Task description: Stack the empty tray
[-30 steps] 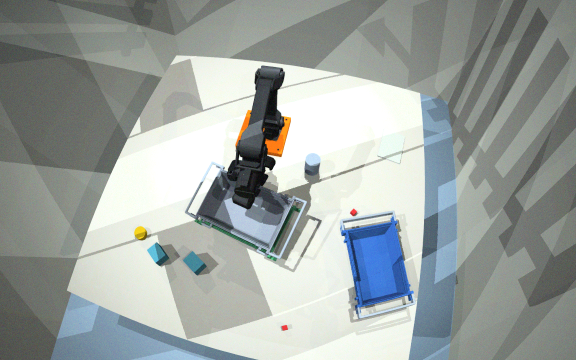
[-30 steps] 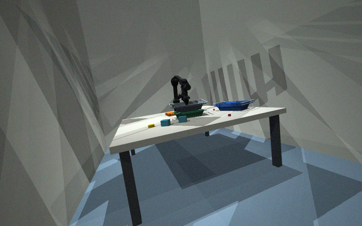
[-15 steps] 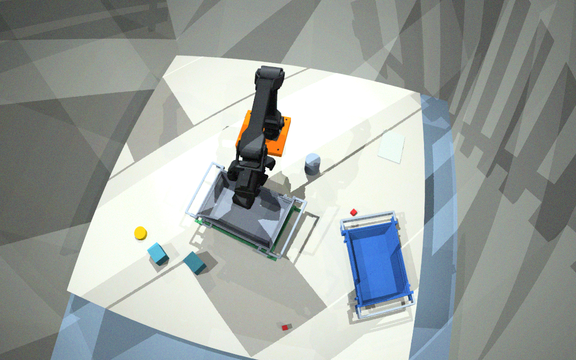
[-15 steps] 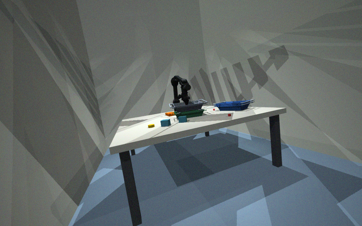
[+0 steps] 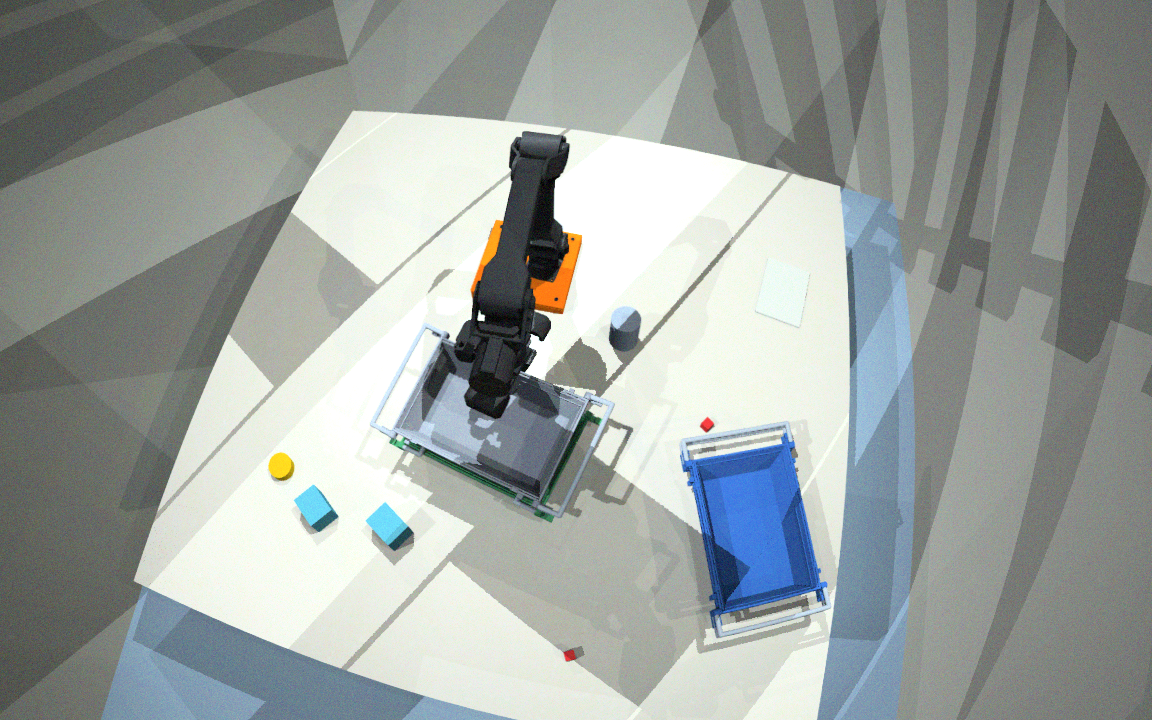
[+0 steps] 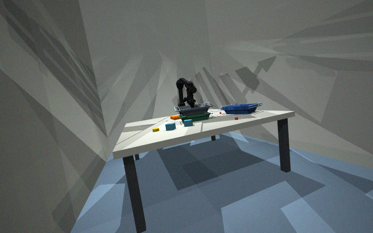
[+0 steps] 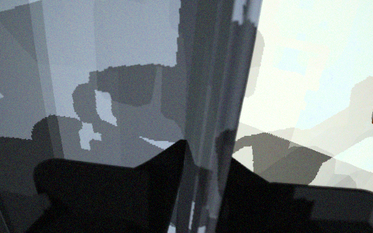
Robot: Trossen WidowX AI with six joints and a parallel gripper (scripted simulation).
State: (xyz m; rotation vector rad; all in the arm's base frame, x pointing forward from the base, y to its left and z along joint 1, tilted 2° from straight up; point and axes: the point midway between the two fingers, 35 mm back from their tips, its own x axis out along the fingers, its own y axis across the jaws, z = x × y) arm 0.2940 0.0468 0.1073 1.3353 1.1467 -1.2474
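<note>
Right now my gripper tip is 80 mm short of the grey tray, 10 mm to the left of it and 20 mm below it. From my gripper tip the other things lie so: white sheet 420 mm behind, 430 mm to the left, 90 mm below; pale cylinder 200 mm behind, 140 mm to the left, 60 mm below; yellow disc 270 mm ahead, 380 mm to the right, 80 mm below.
</note>
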